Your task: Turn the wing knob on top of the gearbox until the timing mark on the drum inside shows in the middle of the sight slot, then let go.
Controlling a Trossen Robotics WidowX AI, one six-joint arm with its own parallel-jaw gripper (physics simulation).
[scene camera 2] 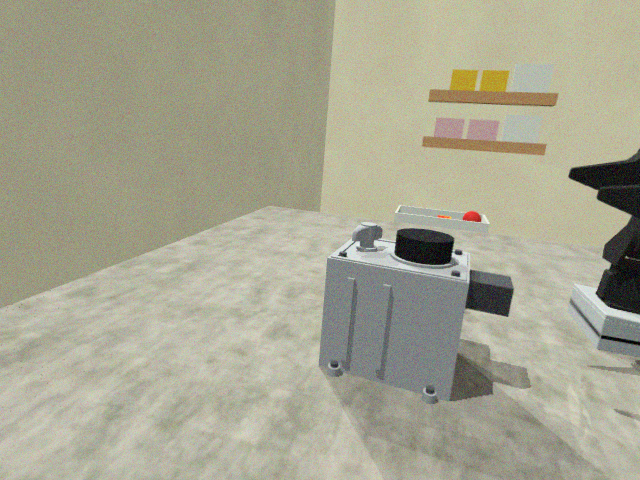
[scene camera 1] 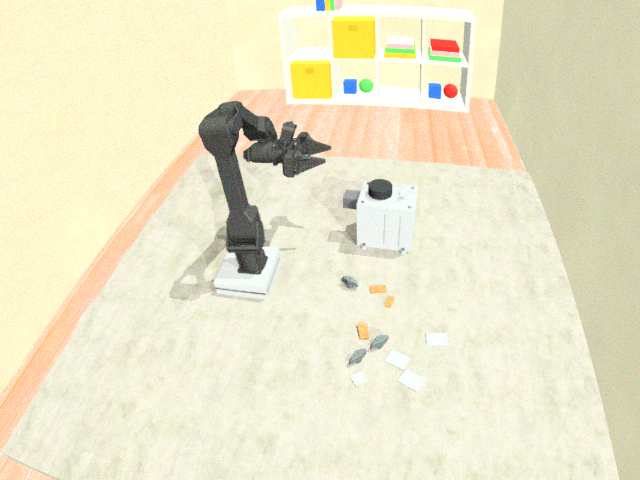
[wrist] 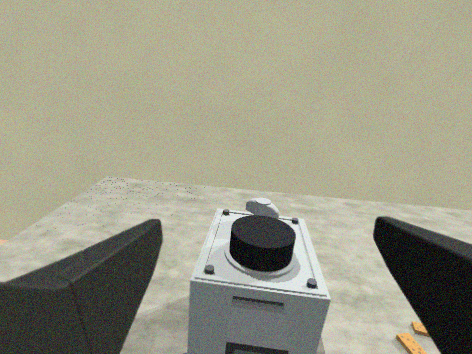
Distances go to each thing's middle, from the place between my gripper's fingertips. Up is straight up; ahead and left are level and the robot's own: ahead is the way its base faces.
Right now the gearbox [scene camera 2: 394,315] is 150 mm below my hand, 140 mm ahead of it and 10 mm to the right of it.
